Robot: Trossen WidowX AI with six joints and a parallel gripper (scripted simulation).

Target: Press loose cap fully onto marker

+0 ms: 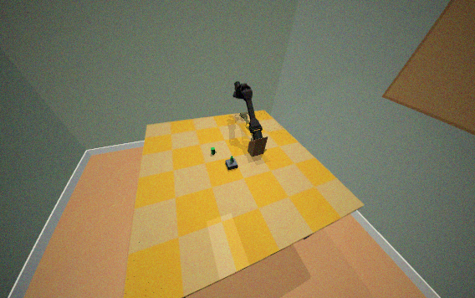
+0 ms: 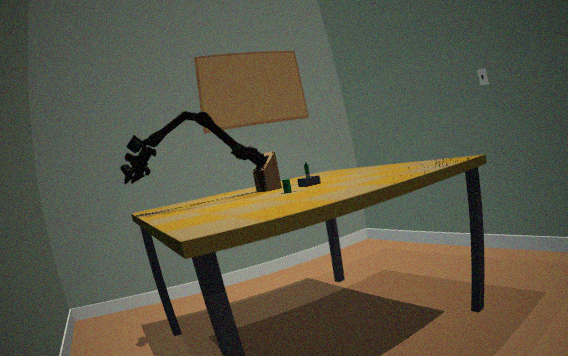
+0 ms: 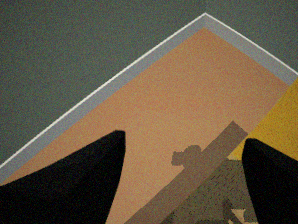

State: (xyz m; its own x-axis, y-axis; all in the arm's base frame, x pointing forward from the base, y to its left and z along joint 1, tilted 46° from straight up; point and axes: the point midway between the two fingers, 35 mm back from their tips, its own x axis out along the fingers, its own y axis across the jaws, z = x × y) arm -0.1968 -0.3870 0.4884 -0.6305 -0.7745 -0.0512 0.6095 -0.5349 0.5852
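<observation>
Now: gripper tip 55 cm short of the green cap, 52 cm to the right of it and 14 cm above it. Also, from my gripper tip: holder block (69 cm to the left, 47 cm ahead, 15 cm below).
</observation>
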